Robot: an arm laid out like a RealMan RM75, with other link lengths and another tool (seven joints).
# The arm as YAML. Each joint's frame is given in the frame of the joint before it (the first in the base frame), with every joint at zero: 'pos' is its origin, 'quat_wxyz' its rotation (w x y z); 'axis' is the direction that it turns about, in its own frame. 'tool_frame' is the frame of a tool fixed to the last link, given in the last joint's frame.
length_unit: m
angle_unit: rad
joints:
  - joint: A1
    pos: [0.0, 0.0, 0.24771]
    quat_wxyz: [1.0, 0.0, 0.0, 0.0]
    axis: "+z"
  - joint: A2
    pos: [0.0, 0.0, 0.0]
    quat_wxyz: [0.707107, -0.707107, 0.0, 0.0]
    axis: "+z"
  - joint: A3
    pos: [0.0, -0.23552, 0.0]
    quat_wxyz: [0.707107, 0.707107, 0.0, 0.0]
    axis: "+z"
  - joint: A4
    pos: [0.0, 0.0, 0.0]
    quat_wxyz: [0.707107, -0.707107, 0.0, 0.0]
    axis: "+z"
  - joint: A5
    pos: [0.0, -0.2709, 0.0]
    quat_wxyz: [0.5, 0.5, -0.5, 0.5]
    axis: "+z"
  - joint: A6
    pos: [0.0, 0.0, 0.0]
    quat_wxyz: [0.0, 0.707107, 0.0, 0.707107]
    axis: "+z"
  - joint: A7
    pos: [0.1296, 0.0, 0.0]
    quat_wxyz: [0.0, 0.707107, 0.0, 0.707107]
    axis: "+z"
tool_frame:
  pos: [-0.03, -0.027, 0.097]
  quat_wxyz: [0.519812, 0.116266, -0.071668, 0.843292]
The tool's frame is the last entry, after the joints.
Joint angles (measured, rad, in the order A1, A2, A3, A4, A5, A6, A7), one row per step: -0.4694, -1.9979, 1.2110, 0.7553, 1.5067, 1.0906, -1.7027; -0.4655, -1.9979, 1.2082, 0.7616, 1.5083, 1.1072, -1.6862; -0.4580, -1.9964, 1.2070, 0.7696, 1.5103, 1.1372, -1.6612; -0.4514, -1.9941, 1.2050, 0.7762, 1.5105, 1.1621, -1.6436; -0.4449, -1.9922, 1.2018, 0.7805, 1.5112, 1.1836, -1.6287; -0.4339, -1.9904, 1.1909, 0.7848, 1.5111, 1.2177, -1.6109; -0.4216, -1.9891, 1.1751, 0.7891, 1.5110, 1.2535, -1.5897; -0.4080, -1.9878, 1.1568, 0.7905, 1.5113, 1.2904, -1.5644; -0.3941, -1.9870, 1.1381, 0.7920, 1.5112, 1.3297, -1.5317; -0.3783, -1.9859, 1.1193, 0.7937, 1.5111, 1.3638, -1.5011; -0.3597, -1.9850, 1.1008, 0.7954, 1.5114, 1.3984, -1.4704; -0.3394, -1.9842, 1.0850, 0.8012, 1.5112, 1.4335, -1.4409; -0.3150, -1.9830, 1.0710, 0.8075, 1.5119, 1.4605, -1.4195; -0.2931, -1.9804, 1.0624, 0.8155, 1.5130, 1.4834, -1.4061; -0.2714, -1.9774, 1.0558, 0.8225, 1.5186, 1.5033, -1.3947; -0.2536, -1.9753, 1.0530, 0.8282, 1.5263, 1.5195, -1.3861
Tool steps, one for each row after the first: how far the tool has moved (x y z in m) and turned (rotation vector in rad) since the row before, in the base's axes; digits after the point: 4 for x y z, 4 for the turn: 0.0026, -0.0025, 0.0007, -0.0022, 0.0045, -0.0225; 0.0034, -0.0053, 0.0000, -0.0091, 0.0068, -0.0353; 0.0023, -0.0042, 0.0010, -0.0065, 0.0029, -0.0261; 0.0009, -0.0039, 0.0010, -0.0053, 0.0019, -0.0198; 0.0000, -0.0060, 0.0026, -0.0067, -0.0051, -0.0217; -0.0006, -0.0062, 0.0040, -0.0023, -0.0064, -0.0223; -0.0020, -0.0068, 0.0042, -0.0002, -0.0060, -0.0217; -0.0013, -0.0075, 0.0043, 0.0023, -0.0045, -0.0288; -0.0030, -0.0071, 0.0050, 0.0064, -0.0034, -0.0225; -0.0040, -0.0081, 0.0048, 0.0065, -0.0032, -0.0204; -0.0032, -0.0087, 0.0049, 0.0063, -0.0024, -0.0227; -0.0062, -0.0085, 0.0048, 0.0070, -0.0009, -0.0085; -0.0052, -0.0076, 0.0040, 0.0026, 0.0010, -0.0059; -0.0062, -0.0078, 0.0027, -0.0010, 0.0057, -0.0024; -0.0051, -0.0070, 0.0007, -0.0054, 0.0071, -0.0020
